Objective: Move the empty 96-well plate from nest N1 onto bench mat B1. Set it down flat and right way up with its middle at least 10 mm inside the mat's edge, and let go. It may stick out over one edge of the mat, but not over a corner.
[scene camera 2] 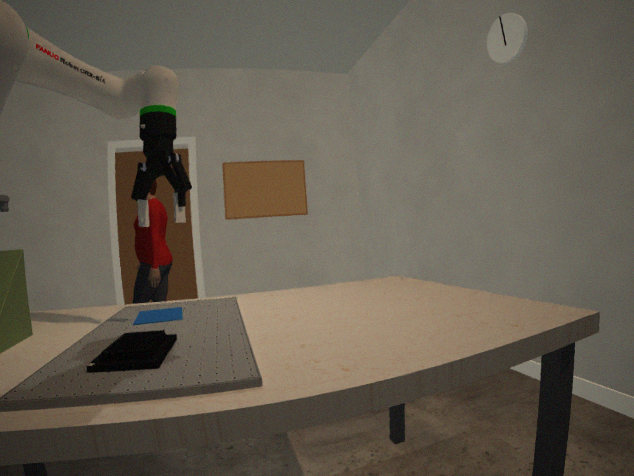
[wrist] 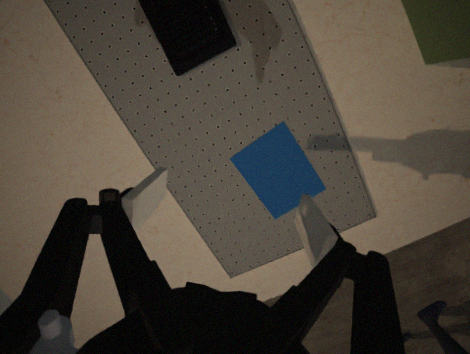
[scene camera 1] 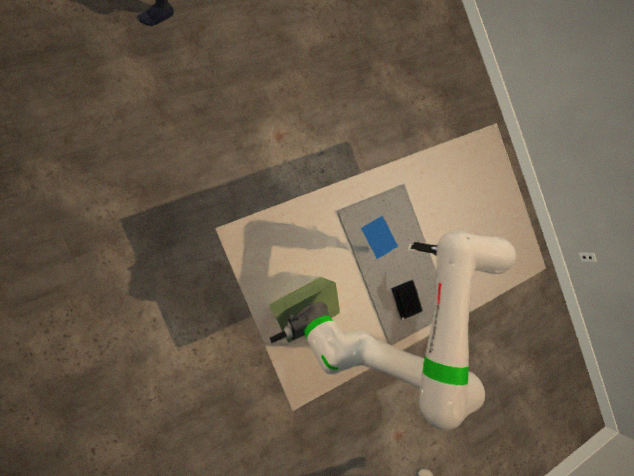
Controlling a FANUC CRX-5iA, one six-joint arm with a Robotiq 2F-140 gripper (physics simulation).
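Pixels of known places: gripper, fingertip midpoint: (scene camera 2: 161, 224) (wrist: 232, 195) (scene camera 1: 423, 252); arm's base, origin of the base link: (scene camera 1: 310, 313).
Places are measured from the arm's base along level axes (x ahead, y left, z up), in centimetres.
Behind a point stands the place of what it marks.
Note:
The black nest N1 with the dark 96-well plate (scene camera 1: 407, 299) @(y -12.5, x 48.5, z -9.5 cm) (scene camera 2: 134, 349) @(y -19.0, x 51.1, z -9.3 cm) (wrist: 192, 32) @(y -9.7, x 49.1, z -9.4 cm) lies on the grey perforated board; plate and nest are hard to tell apart. In the wrist view its upper part is cut off by the top edge. The flat blue mat B1 (scene camera 1: 379, 237) @(y 19.9, x 44.3, z -11.8 cm) (scene camera 2: 158, 315) @(y 19.1, x 44.5, z -11.8 cm) (wrist: 277, 167) @(y 18.4, x 44.4, z -11.8 cm) lies on the same board and bears nothing. My gripper (scene camera 2: 161, 223) @(y 11.1, x 49.8, z 12.3 cm) (wrist: 232, 195) @(y 11.1, x 49.8, z 12.3 cm) is open and empty, points down and hangs high above the table. In the wrist view one fingertip overlaps the mat's near edge. In scene camera 1 the arm hides most of the gripper.
The grey board (scene camera 1: 399, 204) @(y 32.3, x 59.5, z -12.0 cm) (scene camera 2: 215, 348) @(y -13.0, x 63.8, z -12.0 cm) (wrist: 175, 130) @(y 3.5, x 60.1, z -12.0 cm) lies on the pale table (scene camera 1: 460, 174) @(y 38.3, x 99.9, z -13.3 cm) (scene camera 2: 327, 327) @(y -2.6, x 86.8, z -13.3 cm) (wrist: 40, 115) @(y -11.5, x 86.3, z -13.3 cm). A green block (scene camera 1: 330, 299) @(y 3.3, x 9.3, z 1.8 cm) (scene camera 2: 15, 302) @(y 4.3, x 12.8, z -3.6 cm) (wrist: 445, 30) @(y 5.9, x 12.5, z -6.7 cm) stands beside the board, at the arm's base. A person in red (scene camera 2: 152, 235) stands in front of the door.

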